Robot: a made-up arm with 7 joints.
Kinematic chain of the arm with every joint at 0, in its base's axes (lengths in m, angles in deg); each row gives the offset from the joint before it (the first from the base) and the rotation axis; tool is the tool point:
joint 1: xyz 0 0 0 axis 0 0.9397 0.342
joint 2: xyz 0 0 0 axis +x
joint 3: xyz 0 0 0 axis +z
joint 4: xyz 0.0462 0 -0.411 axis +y
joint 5: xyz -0.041 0 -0.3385 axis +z
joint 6: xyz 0 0 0 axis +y
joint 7: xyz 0 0 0 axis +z
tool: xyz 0 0 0
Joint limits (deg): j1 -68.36..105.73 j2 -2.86..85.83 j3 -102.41..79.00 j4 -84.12..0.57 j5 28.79..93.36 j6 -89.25..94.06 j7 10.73..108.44
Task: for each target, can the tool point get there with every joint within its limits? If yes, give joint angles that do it. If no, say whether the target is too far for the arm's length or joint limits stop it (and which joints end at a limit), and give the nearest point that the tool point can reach.
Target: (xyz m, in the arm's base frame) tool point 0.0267 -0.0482 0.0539
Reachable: no: joint limits stop it (at a limit: joint 1, joint 2, joint 4) | nearest point 0.5045 -0.3471 0.0709 | short by 0.564 m
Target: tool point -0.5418 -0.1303 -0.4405
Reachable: yes | joints 70.29 17.07 -55.53 -52.92 38.90 18.22 85.97
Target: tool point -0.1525 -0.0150 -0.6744
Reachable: yes | joints 34.59 17.95 -43.96 -60.69 46.26 4.00 72.67
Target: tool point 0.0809 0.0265 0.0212
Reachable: no: joint limits stop it (at a limit: joint 4) | nearest point 0.5685 0.1862 0.1490 | short by 0.529 m
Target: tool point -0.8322 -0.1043 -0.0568
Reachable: no: too far | nearest point -0.7470 -0.0936 -0.0510 | short by 0.086 m
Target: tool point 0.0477 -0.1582 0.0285
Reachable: no: joint limits stop it (at a limit: joint 1, joint 2, joint 4) | nearest point 0.3921 -0.4699 -0.0746 | short by 0.476 m
